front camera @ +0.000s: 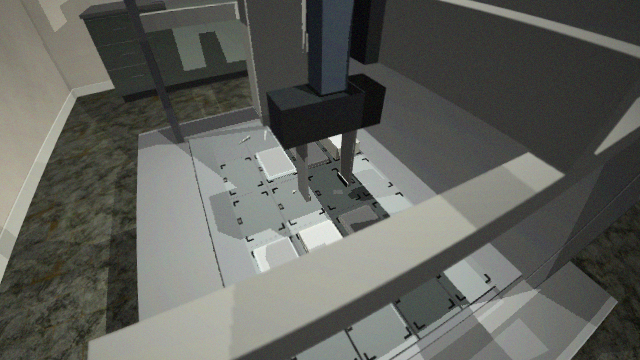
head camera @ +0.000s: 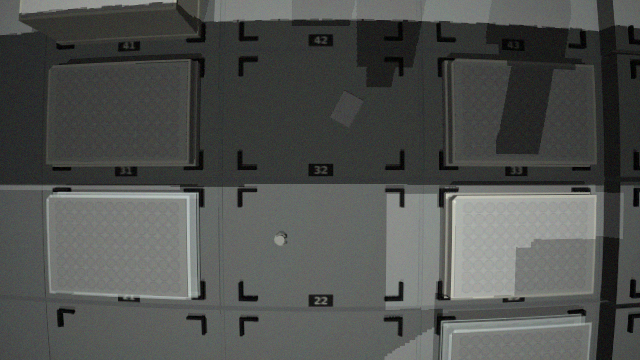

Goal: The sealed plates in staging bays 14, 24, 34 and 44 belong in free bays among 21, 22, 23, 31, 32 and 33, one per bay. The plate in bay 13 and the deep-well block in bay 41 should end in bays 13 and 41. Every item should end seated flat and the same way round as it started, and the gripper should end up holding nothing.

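Where they show: gripper, between the fingertips: (front camera: 324,187); robot's base, origin of its link: (front camera: 221,166).
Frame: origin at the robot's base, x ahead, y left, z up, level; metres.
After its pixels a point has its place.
Note:
Sealed plates lie flat in bay 21 (front camera: 276,162) @(x 0.073, y 0.151, z 0.014 m) (head camera: 120,245) @(x 0.068, y 0.151, z 0.014 m), bay 31 (front camera: 312,154) @(x 0.086, y 0.263, z 0.014 m) (head camera: 120,115) @(x 0.069, y 0.254, z 0.014 m), bay 23 (front camera: 320,235) @(x 0.361, y 0.150, z 0.014 m) (head camera: 500,220) @(x 0.369, y 0.171, z 0.014 m) and bay 33 (front camera: 359,218) @(x 0.359, y 0.255, z 0.014 m) (head camera: 475,115) @(x 0.348, y 0.253, z 0.014 m), between the corner marks. Another plate (front camera: 274,254) @(x 0.361, y 0.040, z 0.014 m) (head camera: 520,345) @(x 0.390, y 0.068, z 0.014 m) lies in bay 13, cut off by the head view's lower edge. The tall deep-well block (front camera: 352,145) (head camera: 110,29) @(x 0.061, y 0.323, z 0.020 m) stands at bay 41, partly hidden by a jaw in the front view. My gripper (front camera: 326,191) @(x 0.358, y 0.158, z 0.160 m) is open with no plate between its jaws, above the middle of the deck. Its jaws do not show in the head view.
A small pale knob (front camera: 294,192) @(x 0.199, y 0.154, z 0.002 m) (head camera: 280,239) @(x 0.196, y 0.155, z 0.004 m) is on bay 22, and a pale square patch (front camera: 338,192) @(x 0.251, y 0.260, z 0.001 m) (head camera: 347,109) @(x 0.249, y 0.260, z 0.001 m) shows on bay 32. Thin white tools (front camera: 244,139) @(x -0.101, y 0.099, z 0.005 m) lie at the deck's far end. A wide frame bar (front camera: 320,270) @(x 0.617, y 0.014, z 0.400 m) crosses the front view.

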